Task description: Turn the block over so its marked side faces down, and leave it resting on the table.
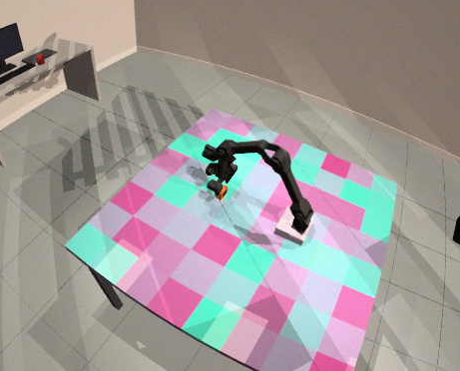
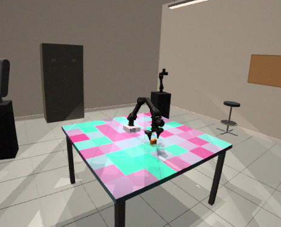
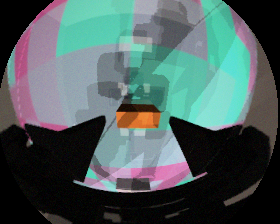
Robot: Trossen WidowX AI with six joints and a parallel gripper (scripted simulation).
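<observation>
The orange block is 10 mm behind my gripper tip and 20 mm below it.
</observation>
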